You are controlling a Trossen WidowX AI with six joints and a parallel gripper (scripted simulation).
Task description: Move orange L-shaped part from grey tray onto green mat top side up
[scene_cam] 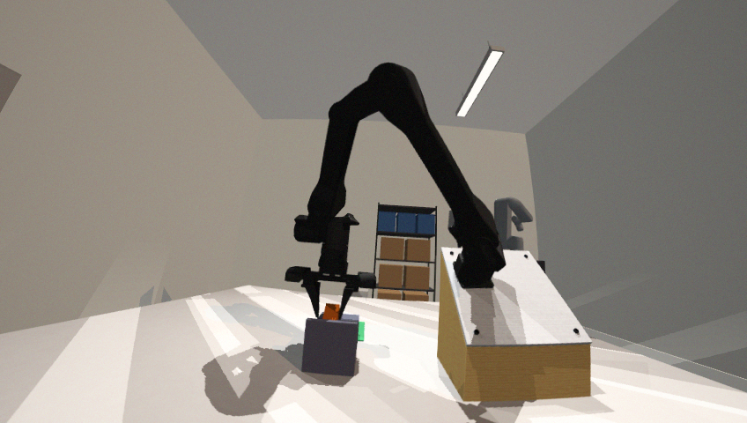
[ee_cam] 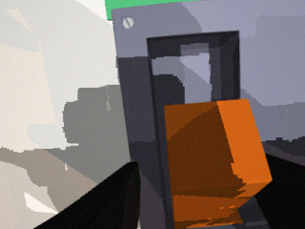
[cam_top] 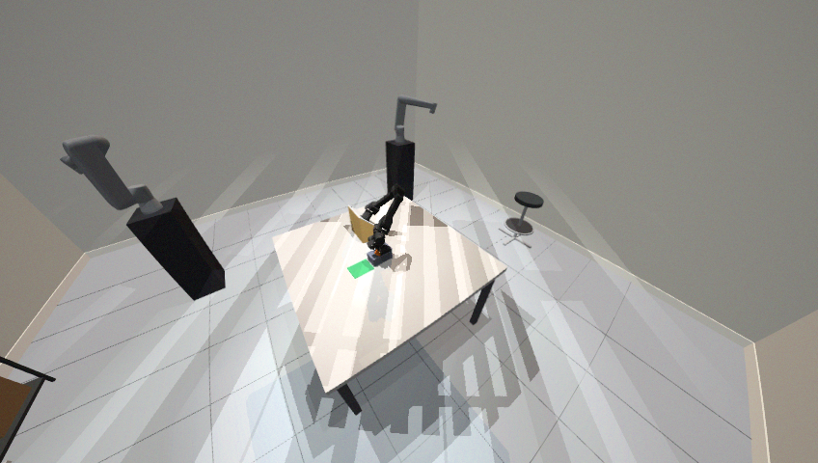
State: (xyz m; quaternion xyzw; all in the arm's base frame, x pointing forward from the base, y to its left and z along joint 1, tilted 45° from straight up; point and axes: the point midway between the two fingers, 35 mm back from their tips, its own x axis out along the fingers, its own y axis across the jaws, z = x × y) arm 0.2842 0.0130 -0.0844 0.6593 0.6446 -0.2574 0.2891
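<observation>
Now: gripper tip 30 mm to the right of the orange L-shaped part, 30 mm above it and 20 mm past it. Also, from my gripper tip: green mat: 150 mm to the right, 80 mm below, 20 mm behind.
</observation>
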